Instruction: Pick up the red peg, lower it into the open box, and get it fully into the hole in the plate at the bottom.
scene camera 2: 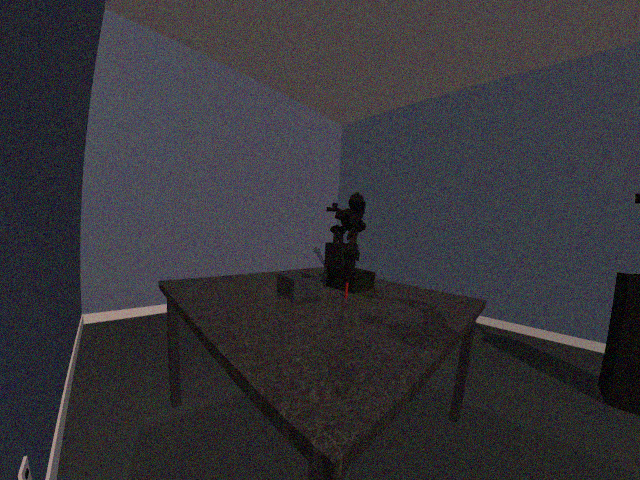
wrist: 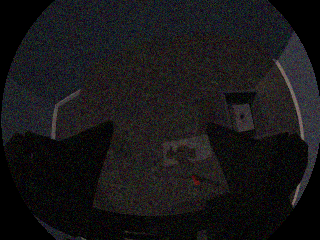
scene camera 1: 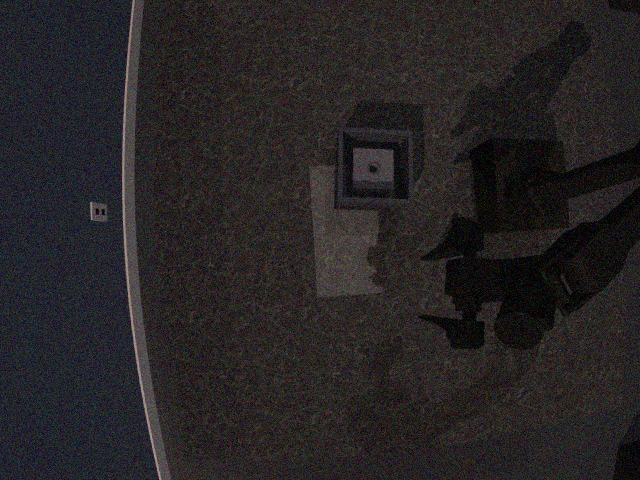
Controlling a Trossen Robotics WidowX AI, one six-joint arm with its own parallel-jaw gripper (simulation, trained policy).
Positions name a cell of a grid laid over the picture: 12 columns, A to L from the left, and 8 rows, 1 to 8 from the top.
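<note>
I can see a box (scene camera 1: H3) and a plate (scene camera 1: H3). Scene camera 2 does not show the plate, since it is hidden there by the box. As for my gripper, I see it at (scene camera 1: H5), and I find the gripper in scene camera 2 (scene camera 2: G5) and in the wrist view (wrist: G5) as well.
</note>
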